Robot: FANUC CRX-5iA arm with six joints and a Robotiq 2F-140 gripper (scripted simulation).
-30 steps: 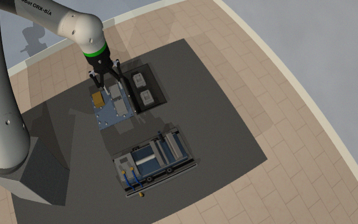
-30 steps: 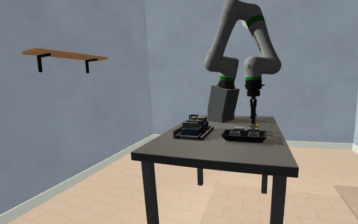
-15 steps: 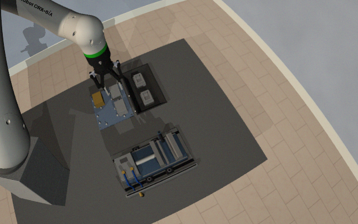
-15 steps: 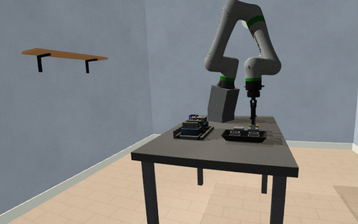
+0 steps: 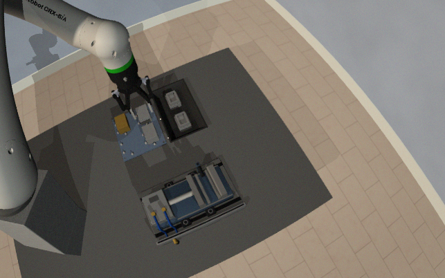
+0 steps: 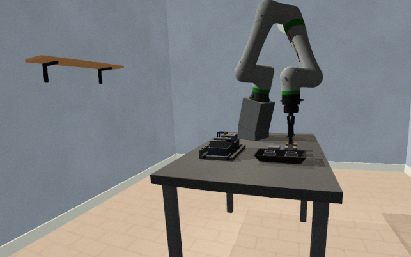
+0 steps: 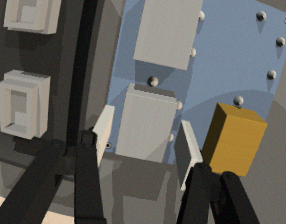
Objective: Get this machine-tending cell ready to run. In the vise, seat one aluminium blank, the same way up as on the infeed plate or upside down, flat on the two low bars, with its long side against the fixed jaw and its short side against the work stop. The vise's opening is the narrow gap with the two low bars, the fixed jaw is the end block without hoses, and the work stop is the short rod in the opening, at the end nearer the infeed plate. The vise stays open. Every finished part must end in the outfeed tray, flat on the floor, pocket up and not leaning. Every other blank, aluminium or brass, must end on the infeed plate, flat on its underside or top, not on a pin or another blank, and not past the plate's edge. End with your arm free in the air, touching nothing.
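Now: hand 90 mm past the brass blank, 20 mm to the right of it and 40 mm above it. The rest, counted from my hand: white rod (50 mm behind, 360 mm to the right, 10 mm above); then vise (30 mm behind, 370 mm to the right, 30 mm below).
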